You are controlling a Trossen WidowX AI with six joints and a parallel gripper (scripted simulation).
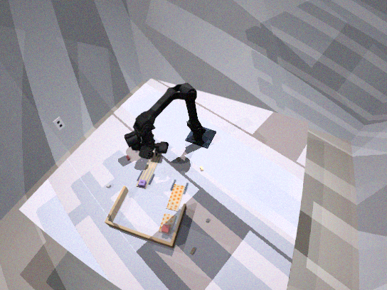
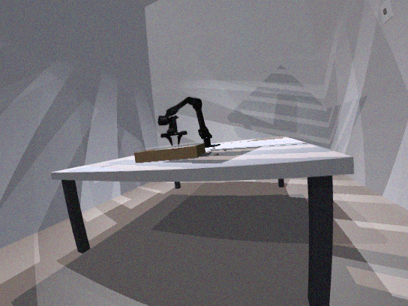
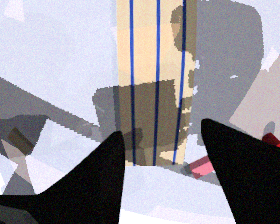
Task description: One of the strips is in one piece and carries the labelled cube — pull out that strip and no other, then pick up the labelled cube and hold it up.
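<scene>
The strip is 60 mm ahead of my gripper tip and 40 mm below it.
</scene>
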